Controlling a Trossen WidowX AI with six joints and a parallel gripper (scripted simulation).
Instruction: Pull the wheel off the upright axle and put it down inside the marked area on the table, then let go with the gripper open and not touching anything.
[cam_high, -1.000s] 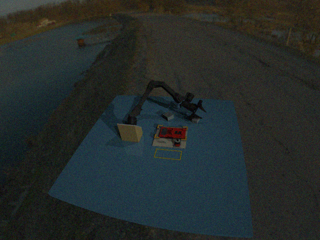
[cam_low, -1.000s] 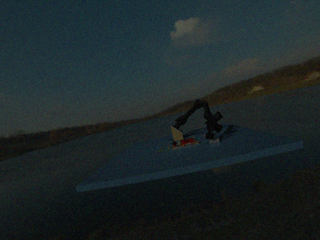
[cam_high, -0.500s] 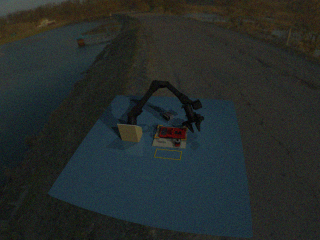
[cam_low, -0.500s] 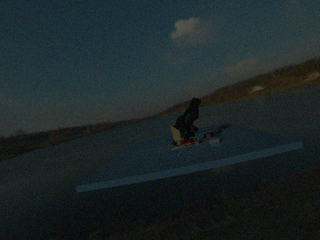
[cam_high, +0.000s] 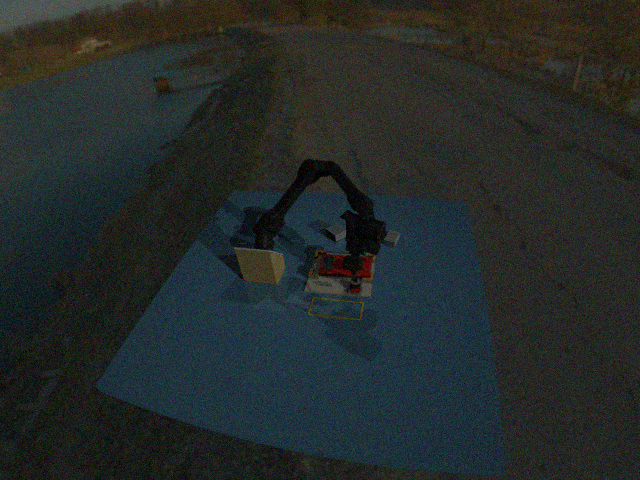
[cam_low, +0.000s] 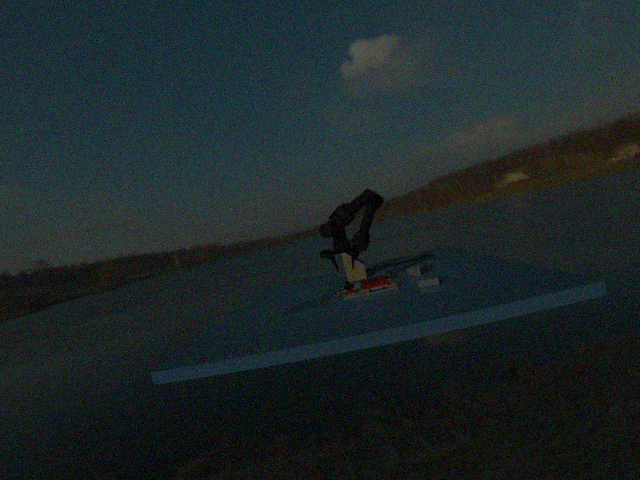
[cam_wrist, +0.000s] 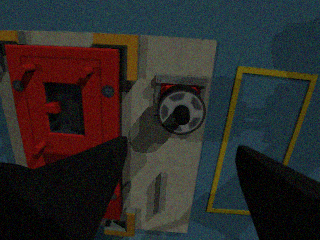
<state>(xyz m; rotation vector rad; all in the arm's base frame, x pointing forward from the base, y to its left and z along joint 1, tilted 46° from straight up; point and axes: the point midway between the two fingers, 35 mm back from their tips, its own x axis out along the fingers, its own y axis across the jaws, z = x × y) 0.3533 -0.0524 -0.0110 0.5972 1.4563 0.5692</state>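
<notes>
Now: the axle 7 cm below my gripper tip. The rest, counted from my gripper tip: wheel 7 cm below; grey fixture plate 10 cm below, 9 cm to the left, 6 cm behind.
</notes>
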